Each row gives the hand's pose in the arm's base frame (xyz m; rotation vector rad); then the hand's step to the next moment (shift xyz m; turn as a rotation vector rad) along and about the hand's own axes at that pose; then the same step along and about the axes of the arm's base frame.
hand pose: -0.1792 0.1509 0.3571 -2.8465 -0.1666 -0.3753
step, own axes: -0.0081 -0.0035 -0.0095 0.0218 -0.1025 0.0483
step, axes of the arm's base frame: -0.0106 0.0001 0.0075 0.0174 0.1132 -0.0140
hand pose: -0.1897 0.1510 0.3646 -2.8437 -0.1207 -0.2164
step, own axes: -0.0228 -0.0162 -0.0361 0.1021 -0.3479 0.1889
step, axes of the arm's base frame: -0.0291 0.0037 0.0350 0.0901 0.3932 -0.0667
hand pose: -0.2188 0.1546 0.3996 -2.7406 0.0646 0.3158
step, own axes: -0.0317 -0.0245 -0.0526 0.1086 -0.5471 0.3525
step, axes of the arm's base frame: -0.0177 0.0030 0.0636 0.0794 0.6392 -0.1431
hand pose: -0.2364 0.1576 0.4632 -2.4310 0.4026 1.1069
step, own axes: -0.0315 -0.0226 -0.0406 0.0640 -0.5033 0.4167
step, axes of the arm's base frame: 0.0156 0.0017 0.0539 -0.0089 0.6371 -0.1582
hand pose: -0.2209 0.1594 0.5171 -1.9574 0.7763 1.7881
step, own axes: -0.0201 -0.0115 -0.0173 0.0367 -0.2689 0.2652
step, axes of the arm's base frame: 0.0199 0.0012 0.0209 -0.0379 0.3661 -0.0922
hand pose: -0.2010 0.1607 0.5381 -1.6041 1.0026 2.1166
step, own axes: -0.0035 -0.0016 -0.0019 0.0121 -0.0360 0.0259
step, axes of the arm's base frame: 0.0035 0.0004 0.0024 -0.0005 0.0413 -0.0203
